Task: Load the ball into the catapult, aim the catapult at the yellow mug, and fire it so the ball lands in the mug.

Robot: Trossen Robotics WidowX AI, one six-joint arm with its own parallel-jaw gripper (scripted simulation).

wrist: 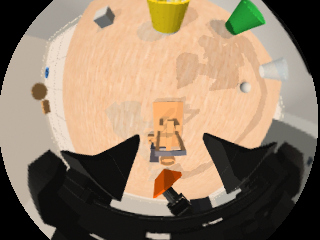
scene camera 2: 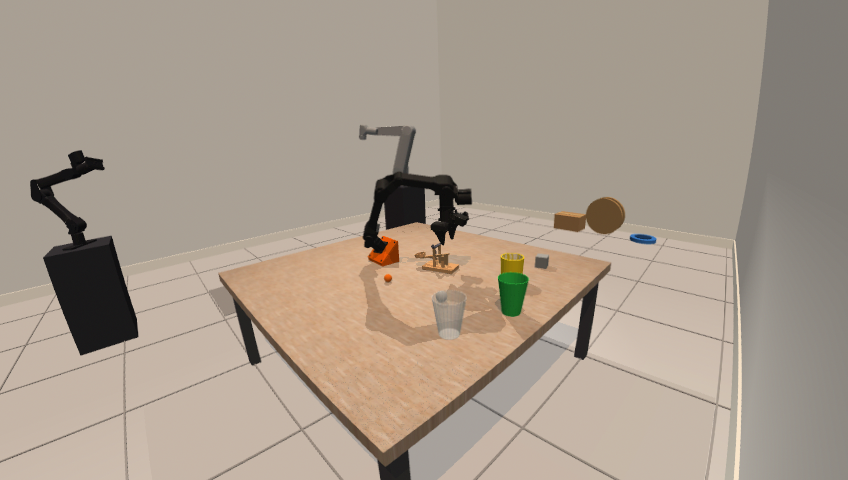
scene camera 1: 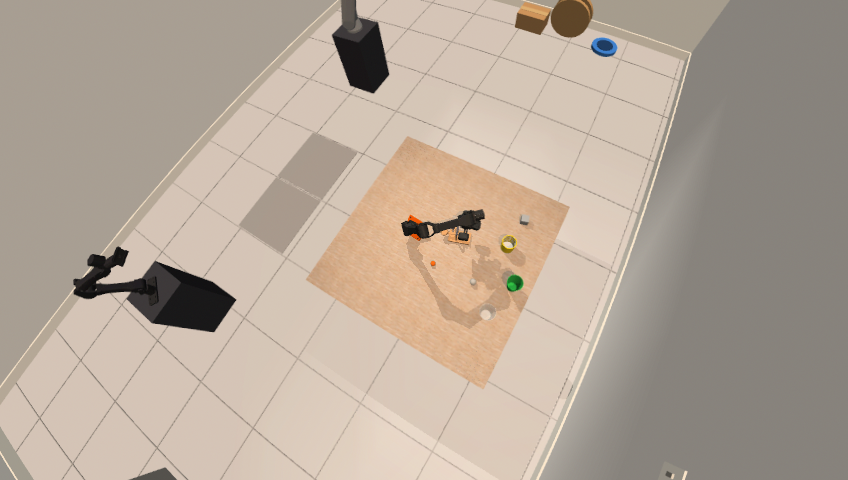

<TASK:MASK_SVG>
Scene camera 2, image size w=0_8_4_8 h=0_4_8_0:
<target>my gripper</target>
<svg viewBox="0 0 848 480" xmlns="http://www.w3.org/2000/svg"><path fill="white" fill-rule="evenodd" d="M468 212L458 213L454 205L440 206L438 208L440 218L431 224L431 230L434 231L441 245L445 244L445 234L447 231L449 232L450 239L453 240L457 226L463 227L467 224L469 220Z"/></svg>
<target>clear cup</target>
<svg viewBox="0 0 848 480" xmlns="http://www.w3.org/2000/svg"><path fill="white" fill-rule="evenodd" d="M439 291L432 296L439 336L445 340L457 339L460 335L467 295L454 290Z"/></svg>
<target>green cup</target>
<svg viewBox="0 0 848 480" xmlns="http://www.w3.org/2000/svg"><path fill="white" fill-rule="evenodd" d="M508 272L498 276L501 312L506 316L516 317L521 312L529 277L518 272Z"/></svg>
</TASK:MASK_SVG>
